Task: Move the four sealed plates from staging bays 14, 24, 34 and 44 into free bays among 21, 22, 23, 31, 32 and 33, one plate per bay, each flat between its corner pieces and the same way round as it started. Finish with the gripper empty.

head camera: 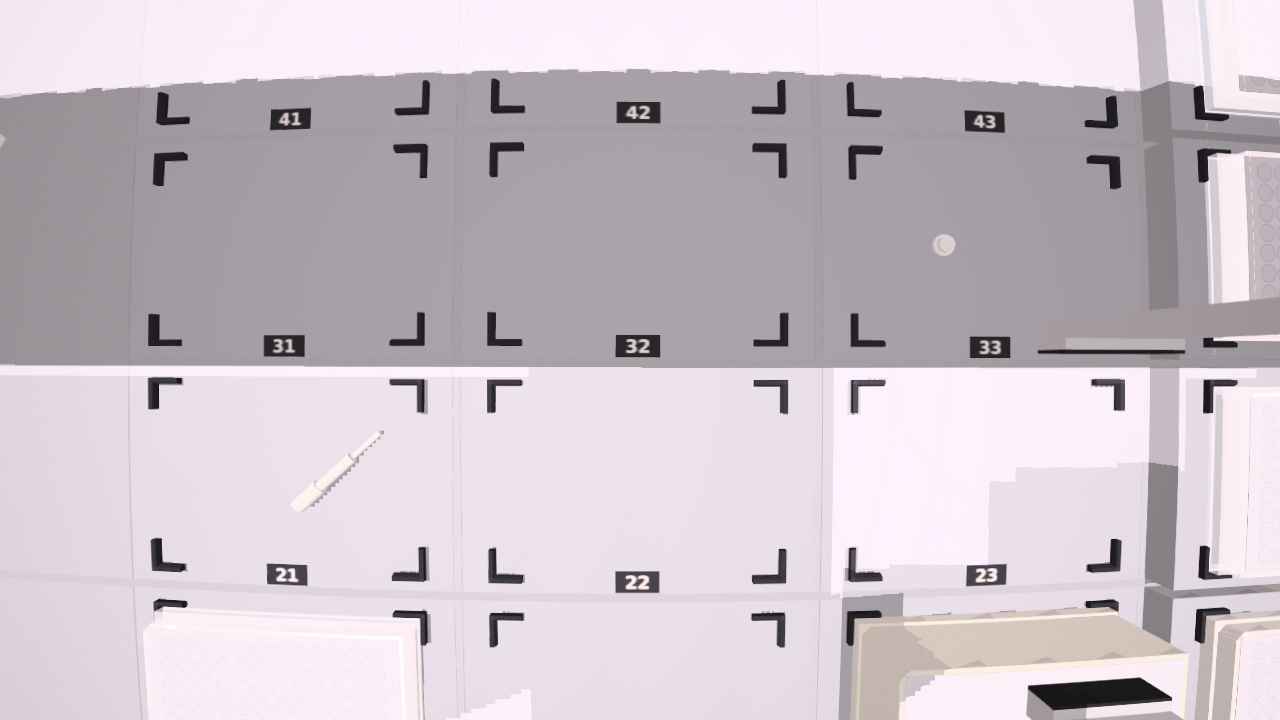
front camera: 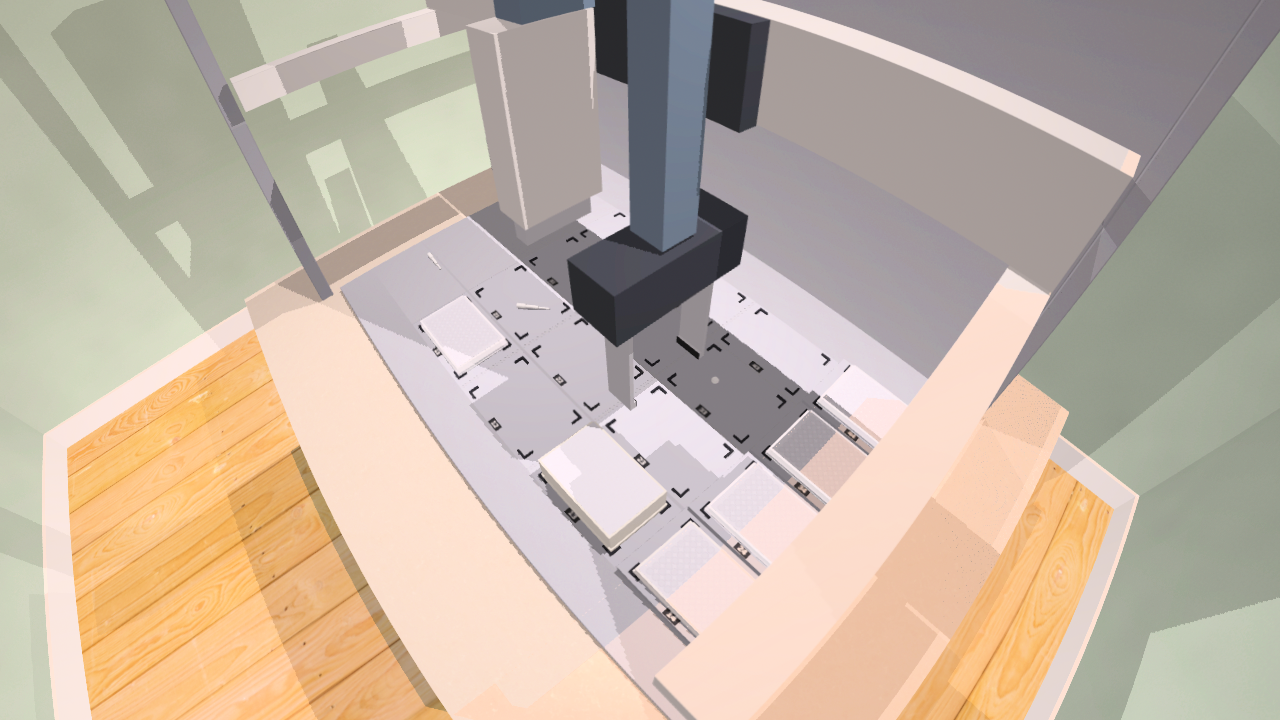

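Pixels of known places: gripper, fingertip midpoint: (head camera: 1092,520) (front camera: 657,372); robot's base, origin of the base link: (front camera: 421,327).
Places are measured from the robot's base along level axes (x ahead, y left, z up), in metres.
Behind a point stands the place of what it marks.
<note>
Four sealed plates stand in the staging bays at the right. The bay 14 plate (front camera: 684,564) {x 0.526, y 0.043, z 0.029 m} (head camera: 1260,680) {x 0.508, y 0.061, z 0.029 m}, bay 24 plate (front camera: 750,501) {x 0.524, y 0.148, z 0.029 m} (head camera: 1262,483) {x 0.503, y 0.151, z 0.029 m}, bay 34 plate (front camera: 810,443) {x 0.526, y 0.258, z 0.029 m} (head camera: 1265,223) {x 0.506, y 0.266, z 0.029 m} and bay 44 plate (front camera: 859,394) {x 0.530, y 0.367, z 0.029 m} (head camera: 1257,44) {x 0.508, y 0.348, z 0.029 m} lie flat; the head view cuts them off at its right edge. My gripper (front camera: 657,376) {x 0.358, y 0.159, z 0.095 m} (head camera: 1107,519) {x 0.358, y 0.159, z 0.095 m} is open, its two jaws wide apart with no plate between them. It hangs above the middle of the deck, left of the staging plates. Bays 22, 23, 31 and 32 hold no object in the head view.
A white pen-like item (front camera: 532,307) {x 0.093, y 0.153, z 0.004 m} (head camera: 336,472) {x 0.092, y 0.154, z 0.005 m} lies in bay 21. A small round piece (front camera: 714,379) {x 0.369, y 0.256, z 0.004 m} (head camera: 943,244) {x 0.367, y 0.258, z 0.004 m} lies in bay 33. A tall cream box (front camera: 604,479) {x 0.398, y 0.043, z 0.042 m} (head camera: 1011,640) {x 0.389, y 0.084, z 0.023 m} fills bay 13; a plate (front camera: 463,329) {x 0.067, y 0.046, z 0.015 m} (head camera: 281,671) {x 0.069, y 0.066, z 0.014 m} sits in bay 11. The pipetting stage (front camera: 546,125) stands behind left.
</note>
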